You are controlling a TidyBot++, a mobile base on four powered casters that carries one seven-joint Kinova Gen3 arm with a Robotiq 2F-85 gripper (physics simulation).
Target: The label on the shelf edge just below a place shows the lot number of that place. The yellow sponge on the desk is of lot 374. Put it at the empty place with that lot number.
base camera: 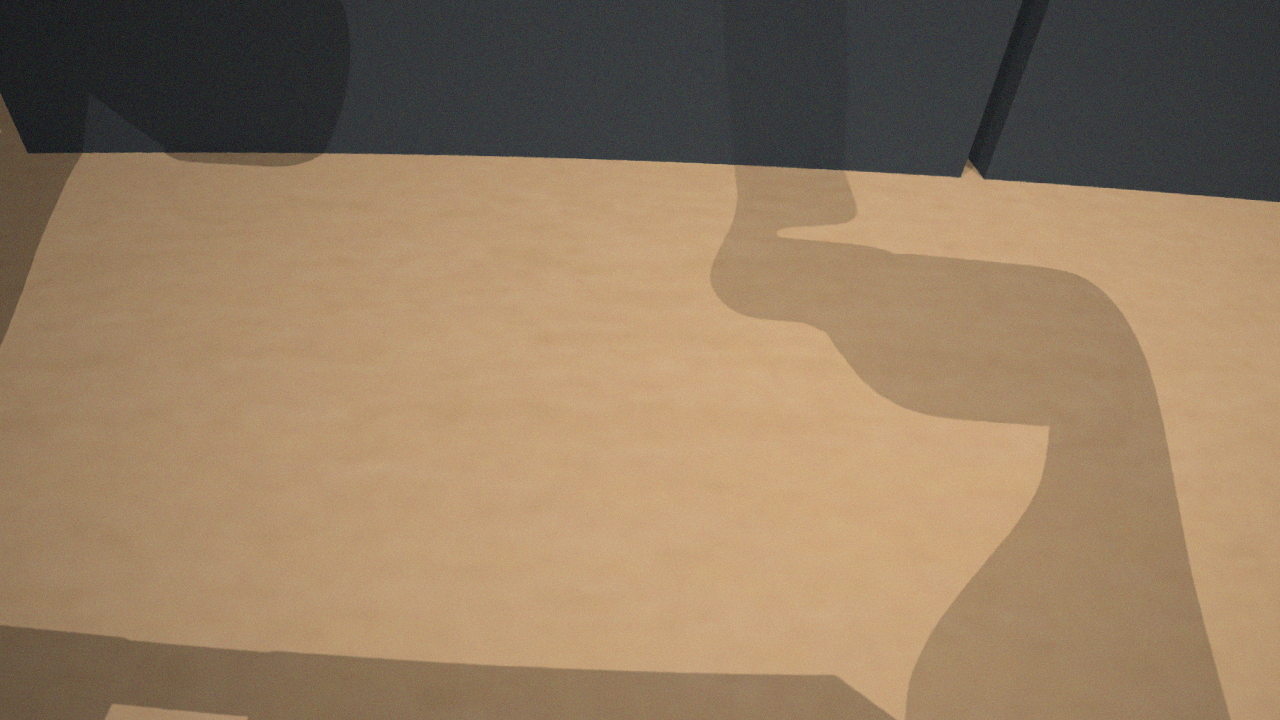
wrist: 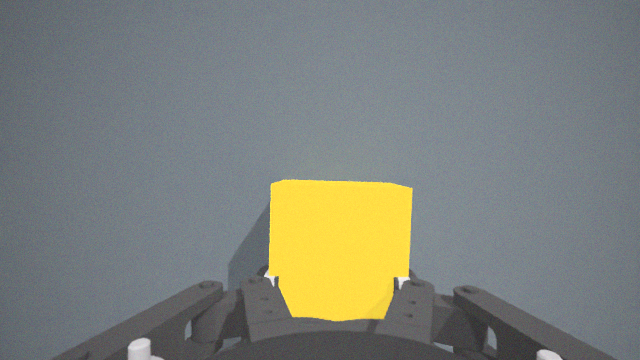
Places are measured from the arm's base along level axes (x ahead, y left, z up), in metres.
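Where they show: gripper, fingertip midpoint: (wrist: 335,274).
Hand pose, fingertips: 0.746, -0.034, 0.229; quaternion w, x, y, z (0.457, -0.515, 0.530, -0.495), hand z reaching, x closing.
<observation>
After its pixels a point has its place, as x, y, z.
The yellow sponge (wrist: 340,235) {0.714, -0.033, 0.262} is held between the two fingertips in the wrist view, a little below the middle. My gripper (wrist: 335,274) {0.746, -0.034, 0.229} is shut on it, with a fingertip against its left and right sides. Past the sponge, a plain blue-grey surface (wrist: 320,90) {0.759, -0.023, 0.333} fills the background, with a shadow just left of the sponge. Shelf labels, lot numbers and the desk do not show in either view.
In the base camera view, dark grey upright panels (base camera: 537,80) {0.755, 0.074, -0.321} (base camera: 1145,98) {0.780, -0.501, -0.298} stand on the tan floor (base camera: 447,402) {0.433, 0.097, -0.397} across the top, with a narrow gap between them at the upper right. An arm-shaped shadow lies on the floor at the right and reaches up the left panel.
</observation>
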